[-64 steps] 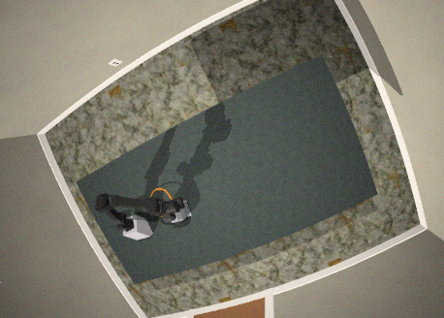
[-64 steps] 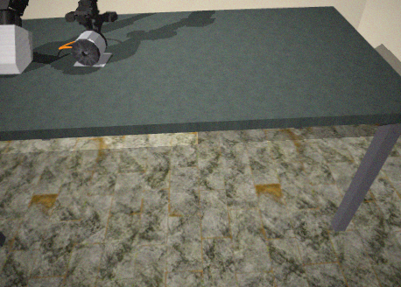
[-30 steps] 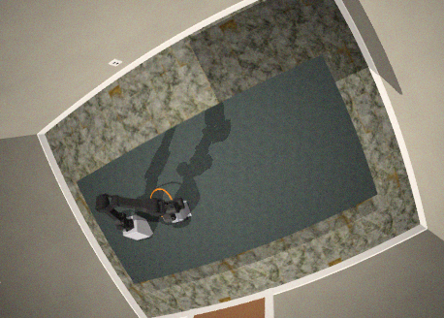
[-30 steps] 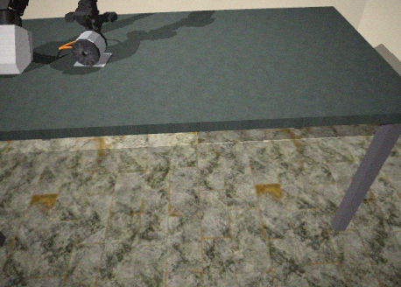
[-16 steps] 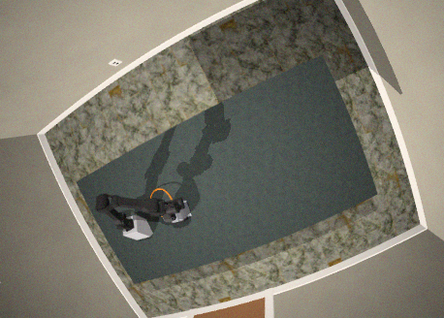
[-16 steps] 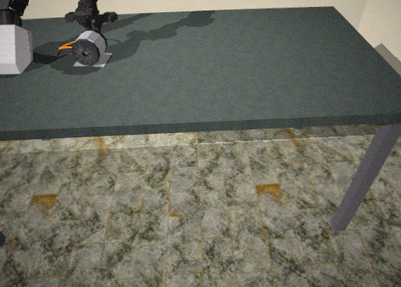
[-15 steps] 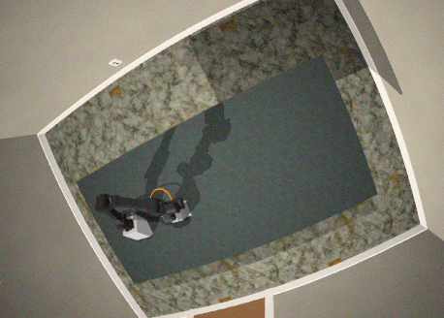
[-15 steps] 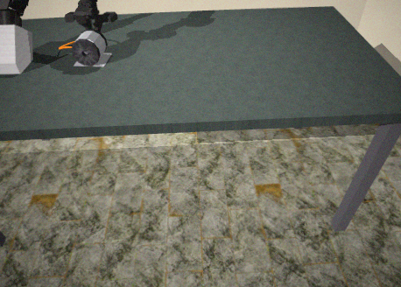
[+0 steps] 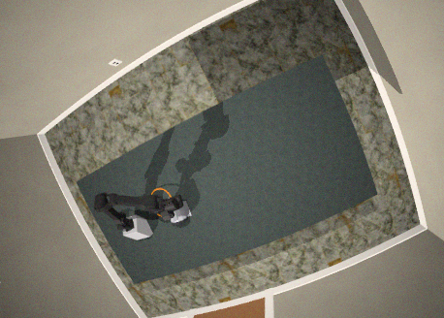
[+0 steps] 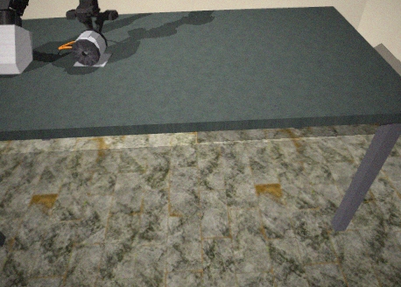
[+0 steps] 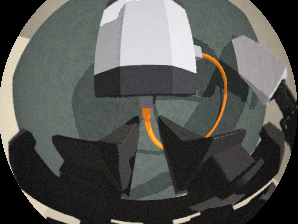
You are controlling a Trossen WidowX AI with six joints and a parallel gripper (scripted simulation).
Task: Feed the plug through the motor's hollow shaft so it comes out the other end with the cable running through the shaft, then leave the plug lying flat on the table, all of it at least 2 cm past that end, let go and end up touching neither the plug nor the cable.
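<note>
Right now the grey plug is 40 mm below my hand, 30 mm to the right of it and 10 mm behind it.
</note>
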